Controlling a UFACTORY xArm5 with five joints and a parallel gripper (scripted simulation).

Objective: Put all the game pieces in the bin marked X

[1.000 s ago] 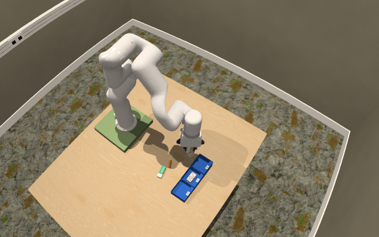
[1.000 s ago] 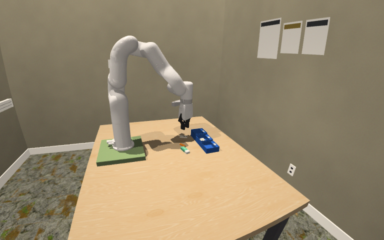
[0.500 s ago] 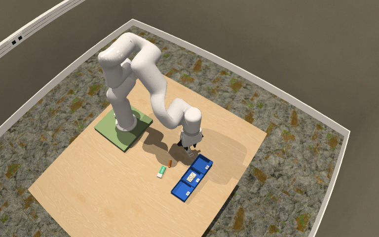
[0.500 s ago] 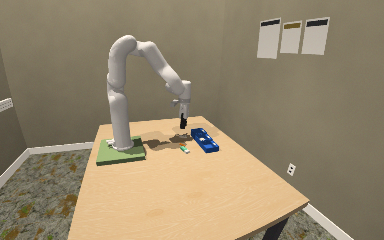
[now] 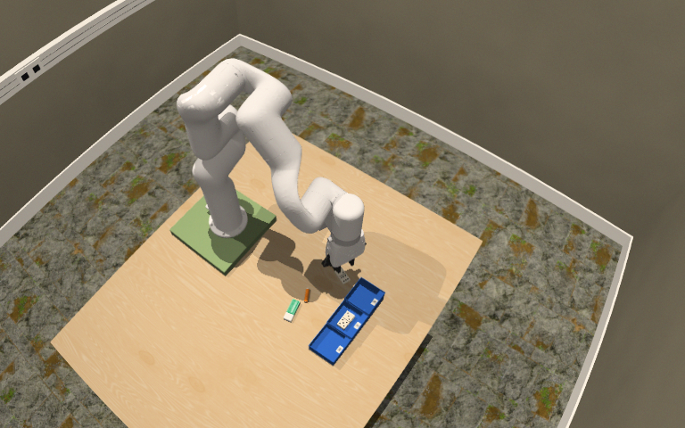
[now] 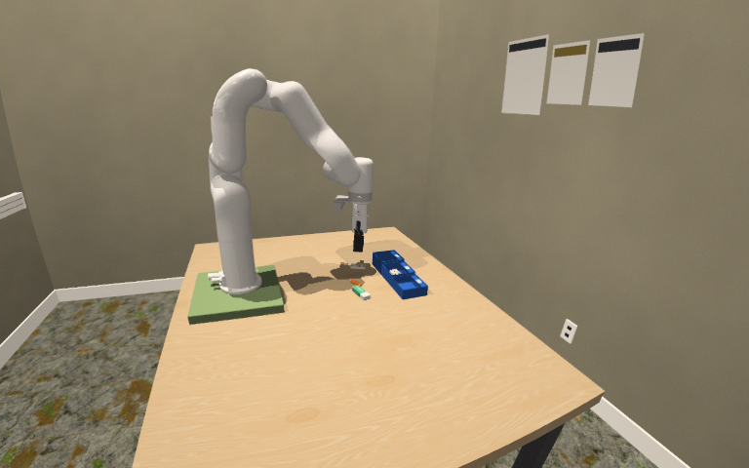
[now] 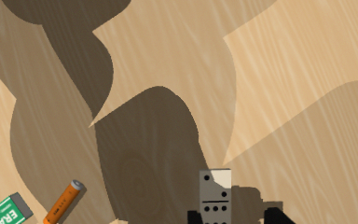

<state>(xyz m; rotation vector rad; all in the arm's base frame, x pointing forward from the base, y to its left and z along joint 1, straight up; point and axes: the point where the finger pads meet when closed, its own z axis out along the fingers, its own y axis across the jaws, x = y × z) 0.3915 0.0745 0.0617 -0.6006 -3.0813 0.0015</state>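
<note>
The bin lies 11 cm to the right of my hand, 10 cm ahead of it and 7 cm below it. Also, from my hand: orange battery (11 cm to the right, 8 cm below, 4 cm behind); then green-and-white item (19 cm to the right, 8 cm below, 5 cm behind).
</note>
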